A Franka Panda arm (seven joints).
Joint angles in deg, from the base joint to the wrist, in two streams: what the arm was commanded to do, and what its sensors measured. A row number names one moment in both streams.
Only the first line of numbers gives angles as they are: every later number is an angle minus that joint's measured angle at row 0.
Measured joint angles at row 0:
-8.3, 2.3, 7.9, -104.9, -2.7, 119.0, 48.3
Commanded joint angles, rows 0 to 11:
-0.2, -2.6, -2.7, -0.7, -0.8, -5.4, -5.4
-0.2, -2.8, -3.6, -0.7, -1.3, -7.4, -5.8
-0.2, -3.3, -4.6, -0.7, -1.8, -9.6, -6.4
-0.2, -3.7, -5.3, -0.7, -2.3, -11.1, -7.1
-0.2, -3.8, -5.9, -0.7, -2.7, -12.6, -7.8
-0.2, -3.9, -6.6, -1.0, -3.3, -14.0, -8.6
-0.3, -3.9, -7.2, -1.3, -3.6, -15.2, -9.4
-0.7, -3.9, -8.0, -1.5, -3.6, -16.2, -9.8
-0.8, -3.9, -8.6, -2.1, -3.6, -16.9, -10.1
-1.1, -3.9, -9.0, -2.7, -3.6, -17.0, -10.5
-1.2, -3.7, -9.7, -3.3, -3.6, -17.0, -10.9
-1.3, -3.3, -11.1, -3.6, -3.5, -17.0, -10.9
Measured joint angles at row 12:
-0.7, -2.9, -9.2, -1.7, -2.7, -16.3, -9.6
